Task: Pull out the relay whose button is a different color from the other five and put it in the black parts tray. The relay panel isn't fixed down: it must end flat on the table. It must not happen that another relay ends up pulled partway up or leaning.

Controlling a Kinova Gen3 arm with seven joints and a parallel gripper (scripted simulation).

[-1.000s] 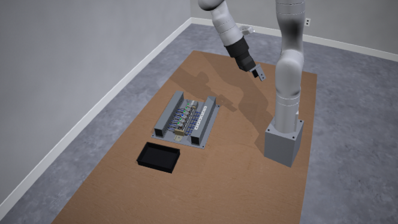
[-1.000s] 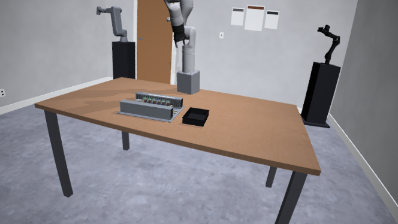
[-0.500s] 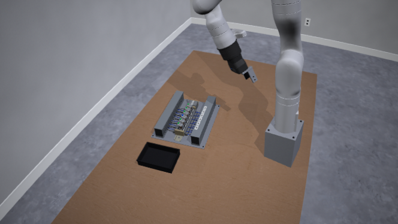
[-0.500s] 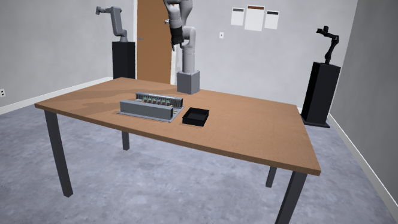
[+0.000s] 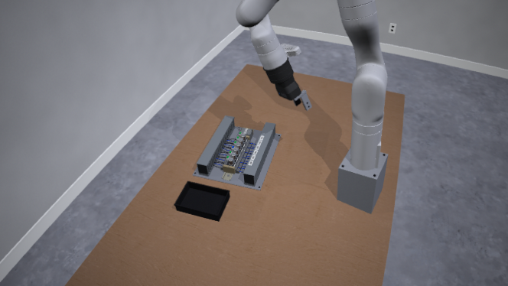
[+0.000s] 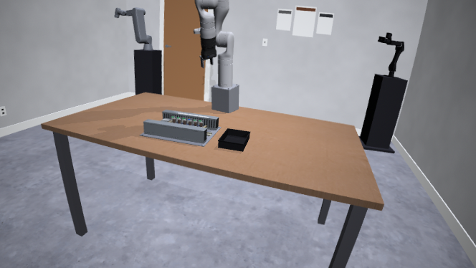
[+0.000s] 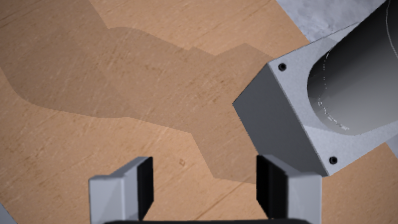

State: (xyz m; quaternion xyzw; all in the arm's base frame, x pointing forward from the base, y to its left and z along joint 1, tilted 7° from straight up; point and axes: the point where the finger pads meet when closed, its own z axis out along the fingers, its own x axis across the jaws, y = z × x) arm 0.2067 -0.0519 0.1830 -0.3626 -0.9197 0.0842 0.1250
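Now: the k4 relay 24 cm ahead of my hand and 27 cm below it. From my hand the other things lie so: k2 relay 24 cm ahead, 6 cm to the right, 27 cm below; k3 relay 24 cm ahead, 3 cm to the right, 27 cm below; grey relay panel 24 cm ahead, 4 cm to the right, 28 cm below.
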